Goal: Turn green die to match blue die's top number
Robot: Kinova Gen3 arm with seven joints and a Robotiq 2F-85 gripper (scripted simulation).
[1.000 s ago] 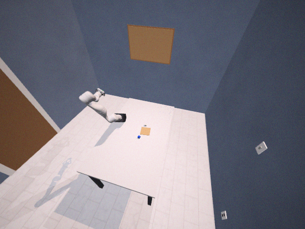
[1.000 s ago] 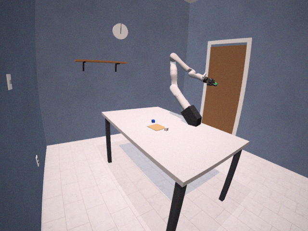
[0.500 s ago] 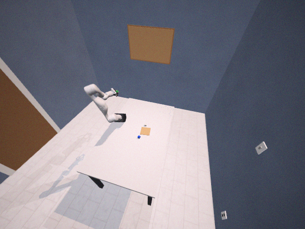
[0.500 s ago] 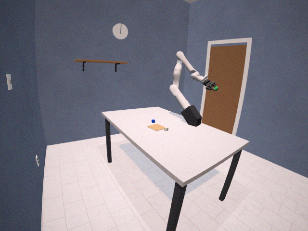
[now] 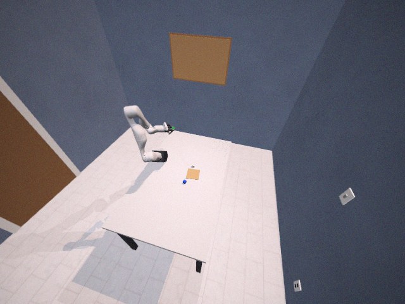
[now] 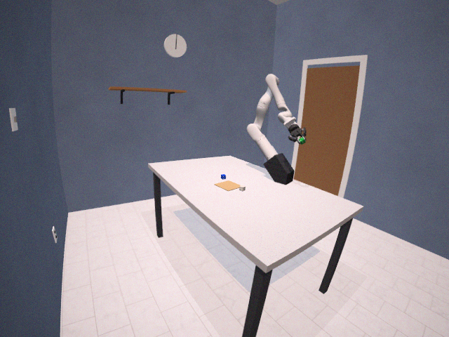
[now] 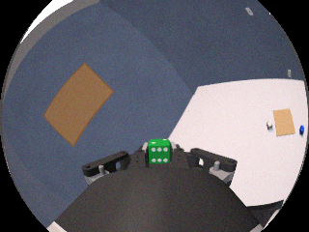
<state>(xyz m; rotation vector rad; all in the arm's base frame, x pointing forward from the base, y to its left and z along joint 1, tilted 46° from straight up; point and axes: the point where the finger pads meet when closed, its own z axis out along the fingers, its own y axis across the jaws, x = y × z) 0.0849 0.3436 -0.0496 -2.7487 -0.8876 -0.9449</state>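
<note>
Now: hand 350 mm above the tan mat, 330 mm to the left of it and 300 mm short of it. Also, from my hand: white die 340 mm below, 280 mm ahead, 220 mm to the right; green die 10 mm to the left; blue die 460 mm to the right, 340 mm below, 230 mm ahead.
</note>
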